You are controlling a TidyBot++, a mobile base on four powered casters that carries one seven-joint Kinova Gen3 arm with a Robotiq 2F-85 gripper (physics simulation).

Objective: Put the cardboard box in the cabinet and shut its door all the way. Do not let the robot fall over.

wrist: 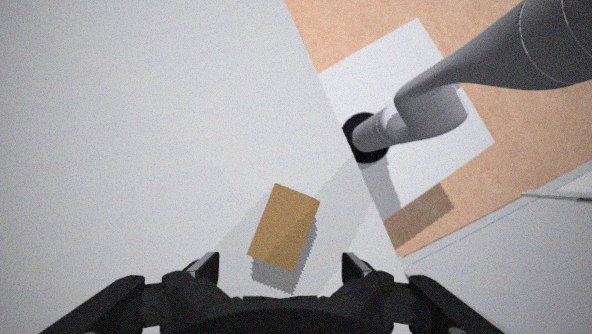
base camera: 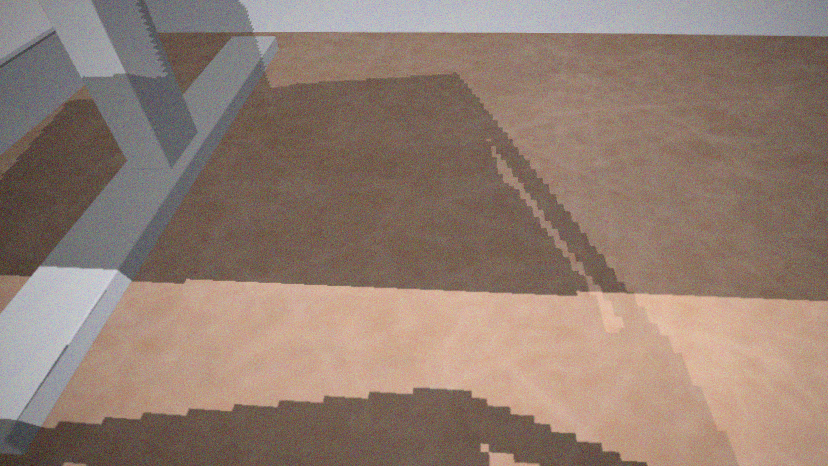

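Where they show: gripper, fingertip midpoint: point(wrist: 281, 266); arm's base at its link origin: point(wrist: 366, 137).
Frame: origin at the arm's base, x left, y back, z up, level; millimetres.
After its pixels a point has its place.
The cardboard box point(wrist: 284, 227) @[z 374, x 16, y -314 mm] is a small brown block on a light grey table top point(wrist: 150, 125) @[z 323, x -198, y -404 mm] in the wrist view, a little above and between the fingertips in the picture. It is turned slightly, with its shadow beside its lower right side. My gripper point(wrist: 281, 266) @[z 482, x 15, y -318 mm] is open, and its fingers stand wide on either side with the box apart from both. The gripper does not show in the base camera view. The cabinet cannot be made out for certain; a pale panelled piece point(wrist: 520, 250) @[z -82, x 676, y 325 mm] at the lower right of the wrist view may be part of it.
The white base point(wrist: 425, 165) @[z -14, x 180, y 127 mm] of the robot and its grey arm point(wrist: 500, 55) @[z 457, x -25, y -49 mm] stand beside the table edge in the wrist view. In the base camera view, a grey foot beam point(base camera: 144, 191) with an upright post lies on the brown floor at the left, and a pale wall rises behind.
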